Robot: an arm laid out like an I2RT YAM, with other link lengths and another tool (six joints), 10 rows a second.
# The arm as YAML. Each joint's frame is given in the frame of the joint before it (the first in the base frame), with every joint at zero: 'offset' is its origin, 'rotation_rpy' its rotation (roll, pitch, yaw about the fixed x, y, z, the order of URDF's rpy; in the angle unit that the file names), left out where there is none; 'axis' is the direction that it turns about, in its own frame. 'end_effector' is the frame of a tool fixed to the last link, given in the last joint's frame.
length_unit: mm
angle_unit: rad
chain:
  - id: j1
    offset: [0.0, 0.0, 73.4]
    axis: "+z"
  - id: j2
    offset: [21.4, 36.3, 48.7]
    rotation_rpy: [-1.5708, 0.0, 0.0]
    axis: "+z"
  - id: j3
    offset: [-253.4, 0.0, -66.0]
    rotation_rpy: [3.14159, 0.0, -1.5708]
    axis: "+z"
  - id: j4
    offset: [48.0, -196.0, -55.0]
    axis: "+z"
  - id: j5
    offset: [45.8, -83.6, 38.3]
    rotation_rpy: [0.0, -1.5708, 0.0]
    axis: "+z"
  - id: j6
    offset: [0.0, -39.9, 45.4]
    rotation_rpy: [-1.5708, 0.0, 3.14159]
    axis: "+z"
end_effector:
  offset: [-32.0, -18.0, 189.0]
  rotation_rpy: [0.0, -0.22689, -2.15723]
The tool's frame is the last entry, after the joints.
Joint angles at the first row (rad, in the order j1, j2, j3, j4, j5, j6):
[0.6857, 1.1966, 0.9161, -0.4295, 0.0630, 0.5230]
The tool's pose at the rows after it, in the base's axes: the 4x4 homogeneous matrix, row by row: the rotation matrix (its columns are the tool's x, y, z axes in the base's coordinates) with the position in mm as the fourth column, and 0 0 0 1 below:
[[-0.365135, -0.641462, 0.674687, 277.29], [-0.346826, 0.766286, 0.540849, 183.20], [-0.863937, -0.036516, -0.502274, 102.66], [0, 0, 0, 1]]
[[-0.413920, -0.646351, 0.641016, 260.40], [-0.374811, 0.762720, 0.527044, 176.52], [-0.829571, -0.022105, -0.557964, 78.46], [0, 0, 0, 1]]
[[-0.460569, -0.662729, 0.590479, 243.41], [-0.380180, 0.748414, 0.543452, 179.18], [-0.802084, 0.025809, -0.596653, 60.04], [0, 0, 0, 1]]
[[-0.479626, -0.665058, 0.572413, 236.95], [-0.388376, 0.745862, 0.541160, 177.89], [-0.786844, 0.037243, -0.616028, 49.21], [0, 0, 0, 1]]
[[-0.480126, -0.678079, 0.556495, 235.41], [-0.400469, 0.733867, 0.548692, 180.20], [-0.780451, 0.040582, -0.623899, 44.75], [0, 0, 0, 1]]
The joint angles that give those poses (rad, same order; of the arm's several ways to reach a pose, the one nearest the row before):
[0.6903, 1.1736, 0.8515, -0.4311, 0.0201, 0.5552]
[0.7041, 1.1719, 0.7963, -0.4433, 0.0169, 0.5721]
[0.7102, 1.1811, 0.7563, -0.4418, -0.0291, 0.5921]
[0.7133, 1.1903, 0.7287, -0.4295, -0.0383, 0.5983]
[0.7133, 1.2072, 0.7240, -0.4188, -0.0521, 0.5861]

